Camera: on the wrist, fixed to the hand. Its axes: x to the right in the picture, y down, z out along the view.
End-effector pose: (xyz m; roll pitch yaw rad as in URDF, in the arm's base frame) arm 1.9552 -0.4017 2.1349 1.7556 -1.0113 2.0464
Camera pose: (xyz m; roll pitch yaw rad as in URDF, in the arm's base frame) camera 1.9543 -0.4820 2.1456 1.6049 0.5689 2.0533
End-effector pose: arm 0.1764 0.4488 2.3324 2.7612 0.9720 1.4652
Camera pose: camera 0.2158 0.4840 2.3938 -2.0632 0.2956 -2.7649
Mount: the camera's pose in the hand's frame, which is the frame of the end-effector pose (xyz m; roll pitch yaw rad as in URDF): -0.0286 0.0578 -0.0490 0.0322 -0.1790 -1.5804
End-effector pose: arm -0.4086 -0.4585 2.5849 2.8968 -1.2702 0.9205
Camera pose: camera -0.4141 -0.5388 2.5758 1.8770 0.1312 2.0870
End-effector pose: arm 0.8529 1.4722 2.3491 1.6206 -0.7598 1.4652
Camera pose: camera 0.8005 1.4152 2.3730 1.4652 0.8116 1.2769
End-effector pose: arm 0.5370 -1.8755 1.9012 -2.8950 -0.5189 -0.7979
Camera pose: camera 0.4594 -1.8933 1.9160 2.6517 -0.0540 0.8147
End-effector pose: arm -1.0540 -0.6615 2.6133 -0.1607 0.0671 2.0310
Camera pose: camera -1.0837 -0.7124 2.5577 -0.0373 -0.3396 0.4739
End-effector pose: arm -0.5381 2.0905 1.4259 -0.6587 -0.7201 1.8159
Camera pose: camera -0.5600 2.1133 1.3513 0.9535 -0.5852 -0.3939
